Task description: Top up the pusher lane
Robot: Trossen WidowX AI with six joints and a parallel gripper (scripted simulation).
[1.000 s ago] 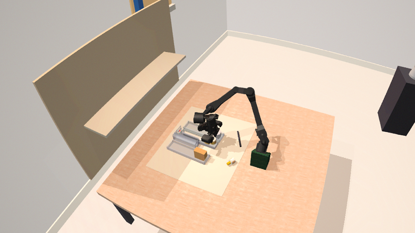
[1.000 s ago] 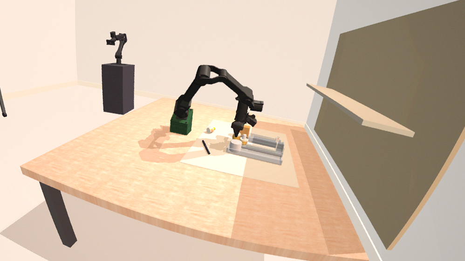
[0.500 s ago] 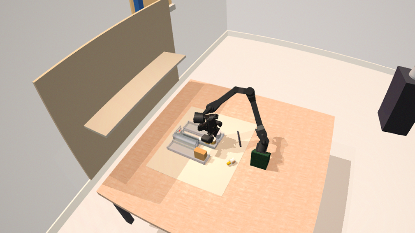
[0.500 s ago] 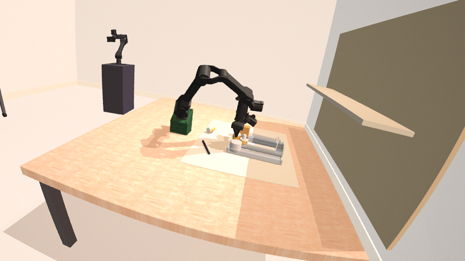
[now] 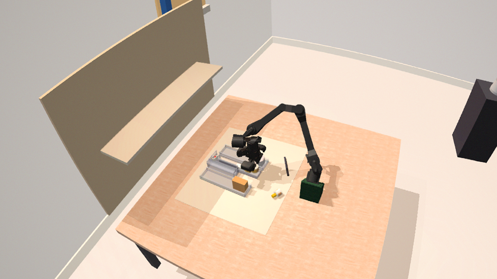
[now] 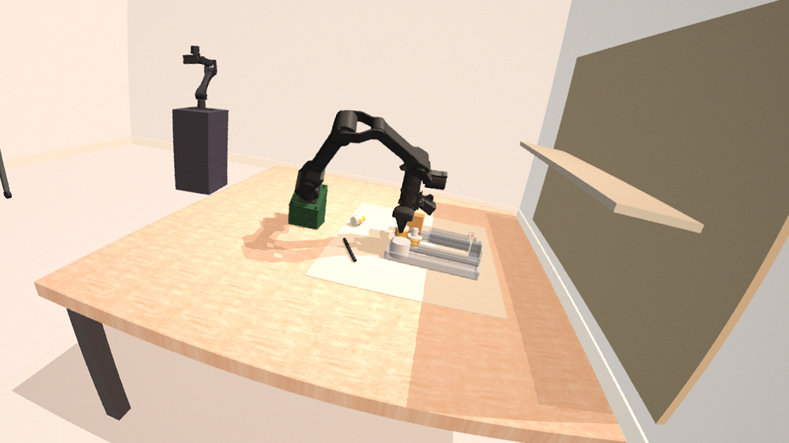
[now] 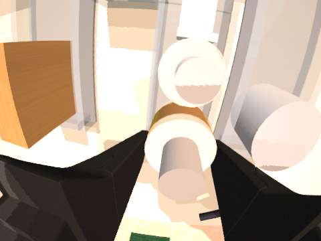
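My gripper tip is 8 cm to the left of the pale grey cylinder and 3 cm above it. Also, from my gripper tip: sprung lane 15 cm ahead, 3 cm below; then black pen 15 cm behind, 10 cm to the right, 5 cm below.
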